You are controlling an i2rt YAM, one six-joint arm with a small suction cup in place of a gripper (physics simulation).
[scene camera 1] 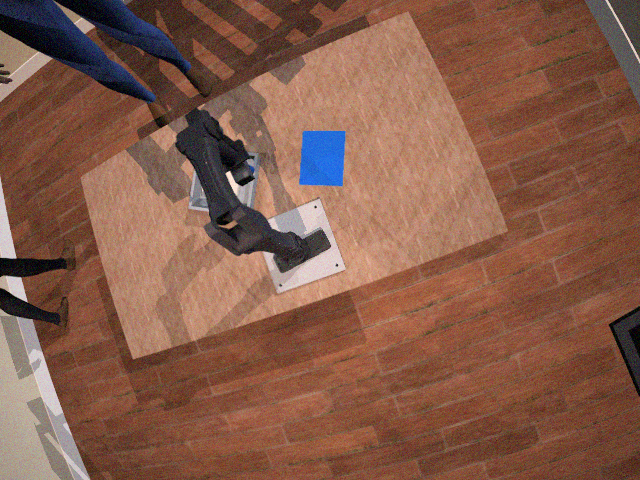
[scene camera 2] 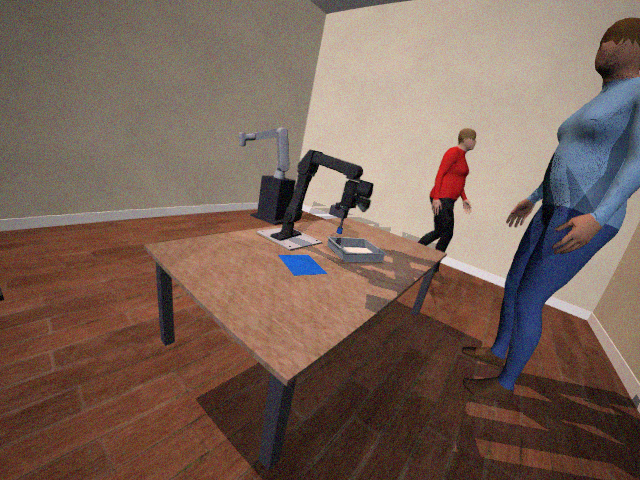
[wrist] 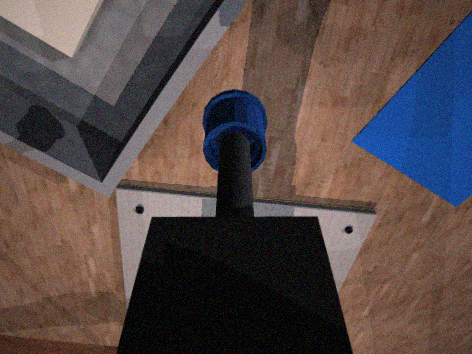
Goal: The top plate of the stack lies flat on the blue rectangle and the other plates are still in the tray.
Observation:
My suction cup carries nothing. The cup is 18 cm from the middle of a grey tray. I also see a blue rectangle.
My suction cup shows as well in the wrist view.

